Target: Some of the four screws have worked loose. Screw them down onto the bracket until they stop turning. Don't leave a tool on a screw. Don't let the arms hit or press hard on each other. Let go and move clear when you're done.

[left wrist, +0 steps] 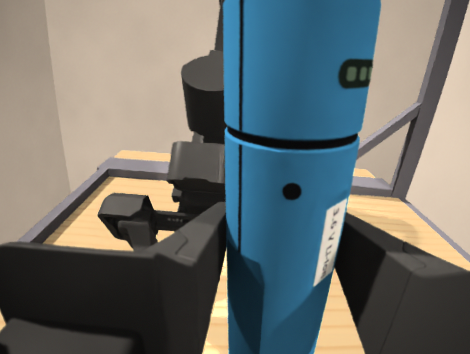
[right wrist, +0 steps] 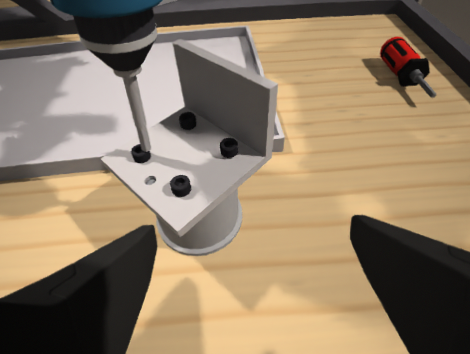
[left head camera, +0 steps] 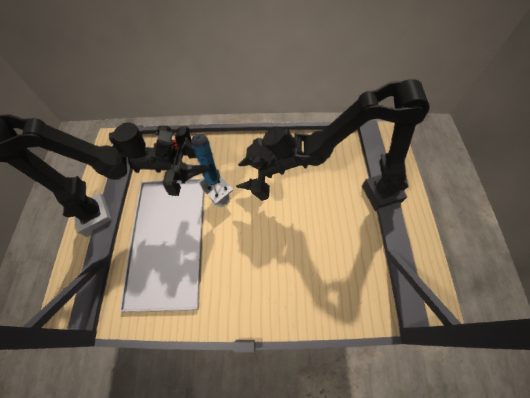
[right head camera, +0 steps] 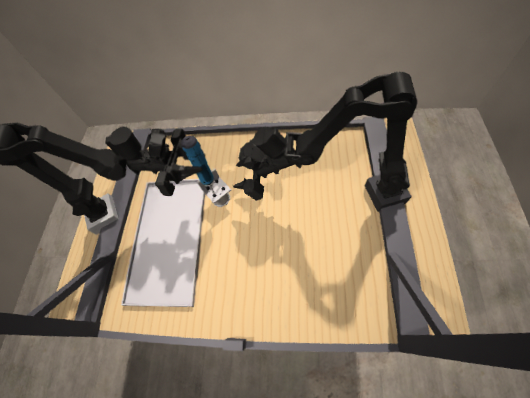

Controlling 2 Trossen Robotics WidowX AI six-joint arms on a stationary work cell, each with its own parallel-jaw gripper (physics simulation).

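Where they show: left gripper, fingertip midpoint: [left wrist: 277,215] [left head camera: 211,161] [right head camera: 203,162]; right gripper, fingertip midpoint: [right wrist: 253,231] [left head camera: 238,175] [right head camera: 235,176]; left arm's base at its link origin: [left head camera: 88,211] [right head camera: 97,211]; right arm's base at its link origin: [left head camera: 386,187] [right head camera: 389,187].
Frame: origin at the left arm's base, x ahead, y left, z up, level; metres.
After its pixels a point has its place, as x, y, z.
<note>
A grey L-shaped bracket [left head camera: 218,192] {0.386, -0.171, 0.018} [right head camera: 218,189] {0.397, -0.164, 0.018} [right wrist: 220,90] {0.386, -0.129, 0.047} sits on a round grey stand. In the right wrist view it carries four black screws: a left one [right wrist: 141,153] {0.380, -0.179, 0.024}, a back one [right wrist: 187,120] {0.373, -0.146, 0.026}, a right one [right wrist: 229,147] {0.407, -0.138, 0.026} and a front one [right wrist: 180,185] {0.411, -0.172, 0.022}. The right and front heads look raised. My left gripper [left head camera: 205,161] {0.396, -0.172, 0.177} [left wrist: 277,215] {0.396, -0.172, 0.177} is shut on the blue power screwdriver [left head camera: 204,155] {0.382, -0.180, 0.222} [right head camera: 197,159] {0.385, -0.181, 0.209} [left wrist: 290,165] {0.370, -0.148, 0.212}, whose bit [right wrist: 136,107] {0.383, -0.174, 0.054} reaches the left screw; exact seating is unclear. My right gripper [left head camera: 239,174] {0.462, -0.164, 0.040} [right head camera: 237,175] {0.462, -0.164, 0.040} [right wrist: 253,231] {0.462, -0.164, 0.040} is open and empty, right of the bracket.
A shallow grey tray [left head camera: 155,205] {0.191, -0.067, -0.044} [right head camera: 162,210] {0.195, -0.093, -0.044} [right wrist: 30,130] {0.210, -0.245, -0.044} lies beside the bracket. A red screwdriver [right wrist: 400,54] {0.357, 0.114, -0.023} lies on the wooden table near its back edge, partly hidden by my left arm in the left head camera. My grippers are close together on either side of the bracket.
</note>
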